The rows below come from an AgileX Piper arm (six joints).
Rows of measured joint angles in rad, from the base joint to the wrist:
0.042, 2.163, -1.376, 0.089, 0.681, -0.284
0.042, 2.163, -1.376, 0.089, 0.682, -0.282
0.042, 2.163, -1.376, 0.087, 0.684, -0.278
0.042, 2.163, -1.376, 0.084, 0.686, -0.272
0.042, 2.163, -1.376, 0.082, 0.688, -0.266
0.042, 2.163, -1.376, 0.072, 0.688, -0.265
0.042, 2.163, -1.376, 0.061, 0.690, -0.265
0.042, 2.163, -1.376, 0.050, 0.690, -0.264
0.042, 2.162, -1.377, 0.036, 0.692, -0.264
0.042, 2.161, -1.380, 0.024, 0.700, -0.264
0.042, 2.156, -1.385, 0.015, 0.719, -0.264
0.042, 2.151, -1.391, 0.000, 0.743, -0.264
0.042, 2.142, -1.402, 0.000, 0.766, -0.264
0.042, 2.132, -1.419, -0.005, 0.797, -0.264
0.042, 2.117, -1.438, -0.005, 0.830, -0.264
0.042, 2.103, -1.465, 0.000, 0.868, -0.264
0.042, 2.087, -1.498, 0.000, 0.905, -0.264
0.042, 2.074, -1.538, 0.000, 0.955, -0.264
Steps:
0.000, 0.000, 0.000, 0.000, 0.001, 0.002
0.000, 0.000, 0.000, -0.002, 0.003, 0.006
0.000, 0.000, 0.000, -0.005, 0.005, 0.012
0.000, 0.000, 0.000, -0.007, 0.007, 0.018
0.000, 0.000, 0.000, -0.017, 0.007, 0.019
0.000, 0.000, 0.000, -0.028, 0.009, 0.019
0.000, 0.000, 0.000, -0.039, 0.009, 0.020
0.000, -0.001, -0.001, -0.053, 0.011, 0.020
0.000, -0.002, -0.004, -0.065, 0.019, 0.020
0.000, -0.007, -0.009, -0.074, 0.038, 0.020
0.000, -0.012, -0.015, -0.089, 0.062, 0.020
0.000, -0.021, -0.026, -0.089, 0.085, 0.020
0.000, -0.031, -0.043, -0.094, 0.116, 0.020
0.000, -0.046, -0.062, -0.094, 0.149, 0.020
0.000, -0.060, -0.089, -0.089, 0.187, 0.020
0.000, -0.076, -0.122, -0.089, 0.224, 0.020
0.000, -0.089, -0.162, -0.089, 0.274, 0.020

